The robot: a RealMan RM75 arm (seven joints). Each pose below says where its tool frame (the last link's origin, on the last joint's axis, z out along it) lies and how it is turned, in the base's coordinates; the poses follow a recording.
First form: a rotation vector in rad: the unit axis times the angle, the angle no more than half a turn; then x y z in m.
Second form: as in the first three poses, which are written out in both.
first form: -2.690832, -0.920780, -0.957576, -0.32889, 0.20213, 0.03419
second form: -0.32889, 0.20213, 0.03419, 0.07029, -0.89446, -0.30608, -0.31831
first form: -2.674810, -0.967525, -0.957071, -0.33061, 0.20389, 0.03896
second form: -0.33061, 0.20389, 0.03896, 0.07018, -0.88907, -0.32159, -0.31812
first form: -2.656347, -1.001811, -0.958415, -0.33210, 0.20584, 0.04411
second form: -0.33210, 0.20584, 0.04411, 0.07254, -0.88418, -0.33346, -0.31901
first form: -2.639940, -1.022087, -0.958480, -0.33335, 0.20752, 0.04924
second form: -0.33335, 0.20752, 0.04924, 0.07635, -0.88071, -0.34098, -0.31976
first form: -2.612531, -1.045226, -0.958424, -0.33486, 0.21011, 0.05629
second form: -0.33486, 0.21011, 0.05629, 0.08439, -0.87573, -0.35036, -0.32127
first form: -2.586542, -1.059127, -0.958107, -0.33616, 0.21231, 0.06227
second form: -0.33616, 0.21231, 0.06227, 0.09334, -0.87159, -0.35690, -0.32286
